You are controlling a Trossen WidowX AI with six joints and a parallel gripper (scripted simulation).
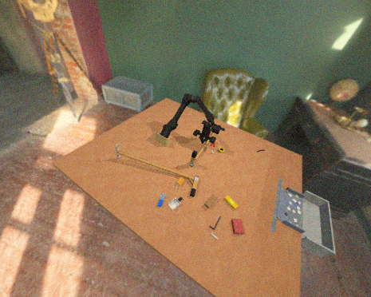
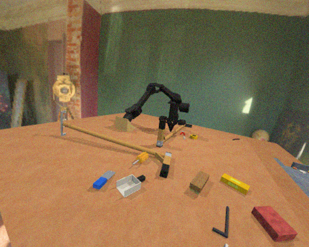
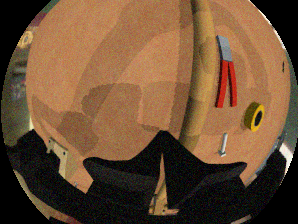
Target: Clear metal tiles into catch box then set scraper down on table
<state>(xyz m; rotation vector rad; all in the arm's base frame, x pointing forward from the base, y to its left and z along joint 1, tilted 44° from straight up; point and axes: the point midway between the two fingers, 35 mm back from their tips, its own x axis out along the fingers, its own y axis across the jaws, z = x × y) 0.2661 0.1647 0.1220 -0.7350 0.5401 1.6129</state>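
My gripper tip is now 20 mm short of the long scraper, 30 mm to the right of it and 50 mm below it. The rest, counted from my gripper tip: wooden block 330 mm ahead, 410 mm to the right; yellow level 430 mm ahead, 330 mm to the right; yellow tape roll 160 mm ahead, 60 mm to the left, 10 mm below.
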